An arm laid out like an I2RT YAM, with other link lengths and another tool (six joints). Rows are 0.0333 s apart.
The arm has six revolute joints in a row. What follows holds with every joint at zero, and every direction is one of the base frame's.
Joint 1 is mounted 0.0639 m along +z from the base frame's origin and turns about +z.
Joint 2 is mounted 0.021 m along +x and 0.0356 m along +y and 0.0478 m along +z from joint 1 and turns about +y.
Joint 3 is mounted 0.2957 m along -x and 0.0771 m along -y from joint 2 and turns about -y.
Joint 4 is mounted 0.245 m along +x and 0.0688 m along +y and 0.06 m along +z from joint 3 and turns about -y.
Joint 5 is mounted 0.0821 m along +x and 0.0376 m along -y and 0.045 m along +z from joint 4 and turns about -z.
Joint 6 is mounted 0.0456 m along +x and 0.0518 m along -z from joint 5 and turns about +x.
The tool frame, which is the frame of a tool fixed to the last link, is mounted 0.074 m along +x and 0.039 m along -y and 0.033 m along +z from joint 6; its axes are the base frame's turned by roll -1.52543, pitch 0.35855 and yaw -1.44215 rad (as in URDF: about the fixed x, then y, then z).
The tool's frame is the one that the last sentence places.
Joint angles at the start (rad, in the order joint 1, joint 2, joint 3, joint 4, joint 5, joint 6):
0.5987, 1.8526, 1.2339, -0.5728, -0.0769, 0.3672
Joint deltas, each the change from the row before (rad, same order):
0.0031, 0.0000, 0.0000, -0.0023, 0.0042, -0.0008
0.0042, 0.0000, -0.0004, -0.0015, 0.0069, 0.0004
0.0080, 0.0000, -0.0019, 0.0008, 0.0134, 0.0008
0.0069, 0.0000, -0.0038, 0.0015, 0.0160, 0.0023
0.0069, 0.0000, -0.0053, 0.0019, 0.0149, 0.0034
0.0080, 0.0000, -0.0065, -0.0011, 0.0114, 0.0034
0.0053, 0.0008, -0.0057, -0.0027, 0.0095, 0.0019
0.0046, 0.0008, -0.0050, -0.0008, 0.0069, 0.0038
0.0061, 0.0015, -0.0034, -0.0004, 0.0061, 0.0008
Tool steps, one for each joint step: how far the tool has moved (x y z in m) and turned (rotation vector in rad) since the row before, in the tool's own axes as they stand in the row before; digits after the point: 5 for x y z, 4 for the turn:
-0.00041, 0.00076, 0.00003, -0.0003, 0.0040, -0.0035
-0.00050, 0.00083, 0.00002, 0.0015, 0.0054, -0.0036
-0.00112, 0.00130, 0.00021, 0.0050, 0.0088, -0.0072
-0.00005, 0.00127, 0.00022, 0.0065, 0.0118, -0.0048
0.00026, 0.00174, 0.00048, 0.0052, 0.0116, -0.0036
0.00033, 0.00306, 0.00089, -0.0005, 0.0115, -0.0039
0.00112, 0.00261, 0.00094, -0.0020, 0.0119, -0.0028
0.00077, 0.00221, 0.00093, -0.0013, 0.0084, -0.0004
-0.00033, 0.00212, 0.00106, -0.0017, 0.0065, -0.0048

